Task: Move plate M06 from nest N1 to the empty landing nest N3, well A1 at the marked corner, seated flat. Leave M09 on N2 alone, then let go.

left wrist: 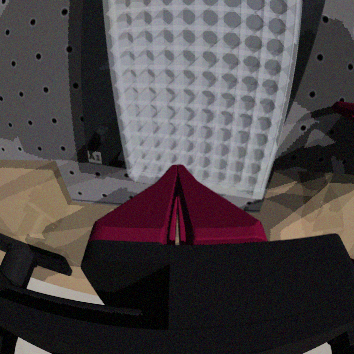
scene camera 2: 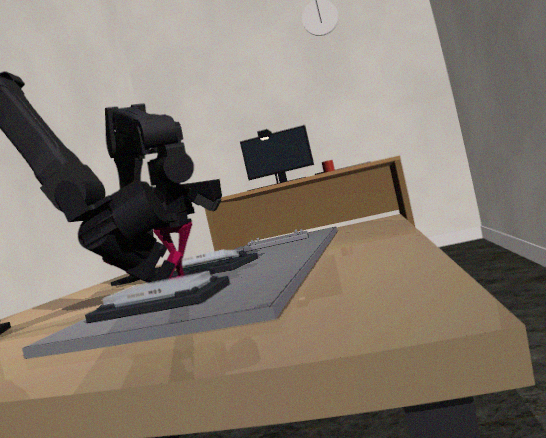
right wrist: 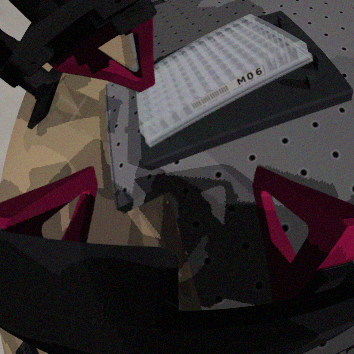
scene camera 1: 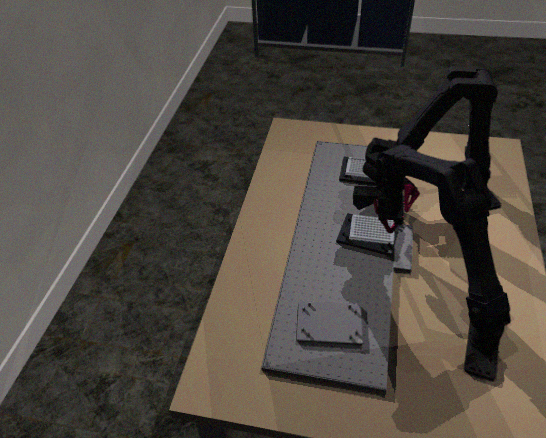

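Note:
White plate M06 [scene camera 1: 367, 228] [scene camera 2: 212, 256] [left wrist: 200, 85] [right wrist: 220, 75] is on dark nest N1 [scene camera 2: 245, 263] [left wrist: 92, 100] [right wrist: 325, 92]. In the right wrist view it looks tilted, its end away from my left gripper higher. A label [left wrist: 95, 157] marks a nest corner. My left gripper [scene camera 1: 390, 230] [left wrist: 176, 173] [right wrist: 146, 86] is shut and empty, its tips at the plate's near end; contact is unclear. My right gripper [right wrist: 174, 175] is open and empty beside N1. Plate M09 [scene camera 1: 356, 166] [scene camera 2: 155, 291] is on nest N2 [scene camera 2: 155, 310]. Grey landing nest N3 [scene camera 1: 330, 322] bears no plate.
The nests are on a perforated grey board [scene camera 1: 300, 250] [scene camera 2: 290, 285] on the wooden table [scene camera 1: 240, 280] [scene camera 2: 400, 300]. The two arms crowd together above N1 and N2. A desk [scene camera 2: 310, 205] with a monitor [scene camera 2: 277, 152] stands behind in scene camera 2.

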